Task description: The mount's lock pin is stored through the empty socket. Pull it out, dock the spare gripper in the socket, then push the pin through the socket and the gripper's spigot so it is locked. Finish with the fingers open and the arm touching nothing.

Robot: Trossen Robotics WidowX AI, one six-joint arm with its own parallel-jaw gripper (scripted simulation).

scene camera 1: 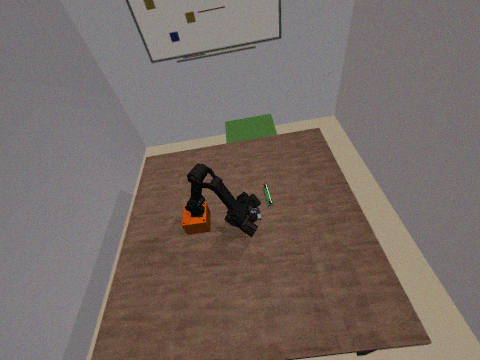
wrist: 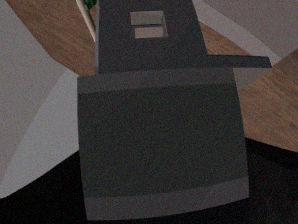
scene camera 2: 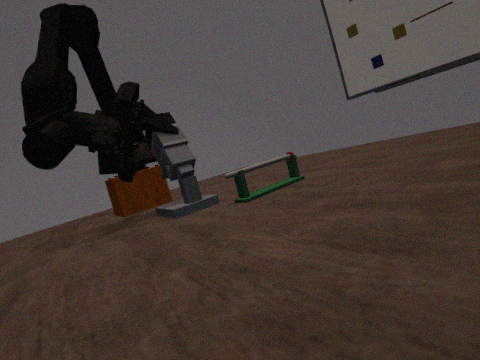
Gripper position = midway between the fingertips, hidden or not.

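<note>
There is my gripper (scene camera 2: 176,144), (wrist: 155,144), visible to me in both of these views. I also see a grey mount (scene camera 2: 178,163). A spare gripper (wrist: 172,138) is visible as well.
</note>
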